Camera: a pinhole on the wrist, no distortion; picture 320 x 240 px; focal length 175.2 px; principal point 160.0 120.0 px. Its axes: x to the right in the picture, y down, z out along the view. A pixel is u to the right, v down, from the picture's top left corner.
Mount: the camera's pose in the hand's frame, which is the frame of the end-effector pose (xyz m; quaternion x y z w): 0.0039 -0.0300 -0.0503 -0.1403 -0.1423 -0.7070 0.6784
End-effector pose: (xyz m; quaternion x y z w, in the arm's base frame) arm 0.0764 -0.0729 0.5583 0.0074 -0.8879 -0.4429 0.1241
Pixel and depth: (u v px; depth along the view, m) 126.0 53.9 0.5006
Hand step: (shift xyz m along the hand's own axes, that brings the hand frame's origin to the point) -0.1782 0.2627 0.3702
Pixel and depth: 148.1 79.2 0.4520
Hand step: -0.0976 0.1793 0.3524
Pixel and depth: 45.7 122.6 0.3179
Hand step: 0.0186 0.2850 0.1611
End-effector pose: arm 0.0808 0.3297 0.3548 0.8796 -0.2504 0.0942 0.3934
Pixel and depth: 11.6 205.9 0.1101
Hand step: 0.0622 0.0967 0.0151
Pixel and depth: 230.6 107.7 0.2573
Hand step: -0.0169 -0.0239 0.2268
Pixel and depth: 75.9 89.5 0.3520
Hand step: -0.0487 0.2656 0.2068
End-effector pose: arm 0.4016 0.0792 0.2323 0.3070 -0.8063 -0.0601 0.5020
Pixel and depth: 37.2 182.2 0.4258
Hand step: 0.1692 0.4052 0.2263
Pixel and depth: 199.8 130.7 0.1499
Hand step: 0.0125 -0.0030 0.1011
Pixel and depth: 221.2 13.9 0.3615
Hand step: -0.2180 0.0040 0.3294
